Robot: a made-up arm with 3 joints. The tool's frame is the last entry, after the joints.
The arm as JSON. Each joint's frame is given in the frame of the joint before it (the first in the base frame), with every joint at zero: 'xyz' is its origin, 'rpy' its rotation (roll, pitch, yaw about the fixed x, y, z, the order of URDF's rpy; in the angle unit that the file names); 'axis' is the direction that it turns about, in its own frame. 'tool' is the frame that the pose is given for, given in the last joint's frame.
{
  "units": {
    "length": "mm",
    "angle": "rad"
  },
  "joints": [
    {
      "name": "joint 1",
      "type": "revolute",
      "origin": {
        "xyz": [
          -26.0,
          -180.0,
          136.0
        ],
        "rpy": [
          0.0,
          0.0,
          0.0
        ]
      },
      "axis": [
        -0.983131,
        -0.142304,
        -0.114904
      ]
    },
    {
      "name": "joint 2",
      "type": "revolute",
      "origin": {
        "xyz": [
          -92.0,
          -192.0,
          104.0
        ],
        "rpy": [
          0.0,
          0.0,
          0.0
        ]
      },
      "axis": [
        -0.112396,
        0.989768,
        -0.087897
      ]
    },
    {
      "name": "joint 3",
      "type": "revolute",
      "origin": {
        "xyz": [
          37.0,
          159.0,
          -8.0
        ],
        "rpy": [
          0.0,
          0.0,
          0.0
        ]
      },
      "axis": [
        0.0,
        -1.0,
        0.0
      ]
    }
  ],
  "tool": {
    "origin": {
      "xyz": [
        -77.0,
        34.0,
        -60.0
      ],
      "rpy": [
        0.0,
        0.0,
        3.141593
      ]
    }
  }
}
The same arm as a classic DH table. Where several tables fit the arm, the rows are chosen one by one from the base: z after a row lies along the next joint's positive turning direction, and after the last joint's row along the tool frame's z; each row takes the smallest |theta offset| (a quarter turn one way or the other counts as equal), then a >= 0, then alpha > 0; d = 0 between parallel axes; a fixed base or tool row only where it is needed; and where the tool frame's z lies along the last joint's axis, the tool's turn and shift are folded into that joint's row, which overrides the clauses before.
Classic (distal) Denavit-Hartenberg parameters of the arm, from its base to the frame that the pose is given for. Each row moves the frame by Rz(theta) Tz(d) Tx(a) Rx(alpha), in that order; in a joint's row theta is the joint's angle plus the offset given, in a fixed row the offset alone. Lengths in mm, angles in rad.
base (fixed): d 142  theta0 -1.427  a 174.4  alpha 1.686
joint 1: d 153.9  theta0 -1.4798  a -100.4  alpha 1.591
joint 2: d -356.5  theta0 -0.5413  a 29.1  alpha -2.9984
joint 3: d -361  theta0 0.9071  a -77  alpha -1.5708
tool (fixed): d -60  theta0 -3.1416  a 0  alpha 0

